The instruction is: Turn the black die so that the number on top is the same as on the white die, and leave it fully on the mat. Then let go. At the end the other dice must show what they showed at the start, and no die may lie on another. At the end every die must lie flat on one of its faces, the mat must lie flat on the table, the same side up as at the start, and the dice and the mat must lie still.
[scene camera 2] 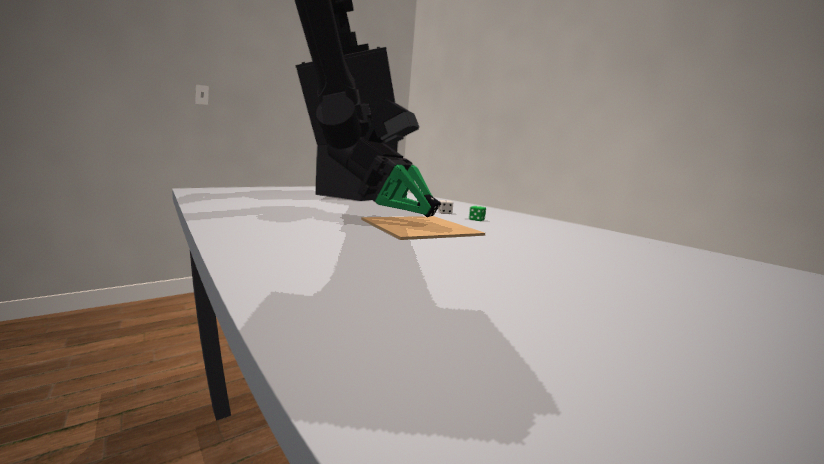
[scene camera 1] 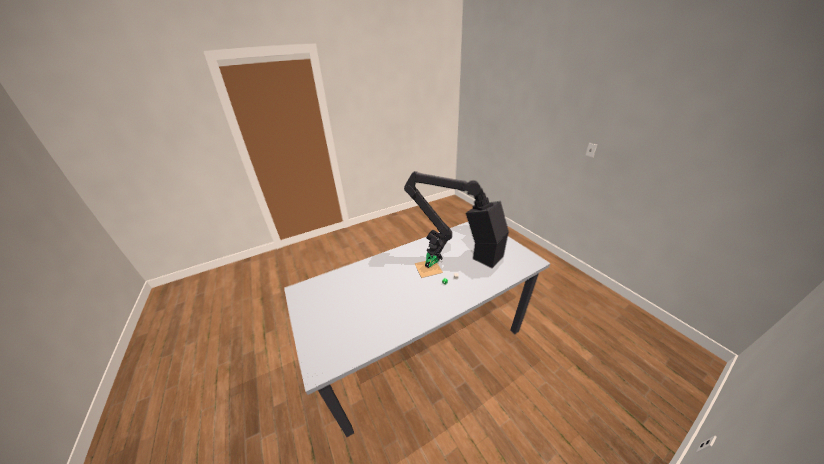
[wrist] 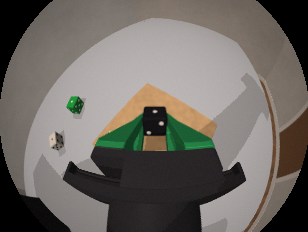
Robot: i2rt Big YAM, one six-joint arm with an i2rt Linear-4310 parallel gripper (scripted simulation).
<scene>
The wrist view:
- gripper: 154, 117
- tan mat: 149, 95
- black die: 154, 119
</scene>
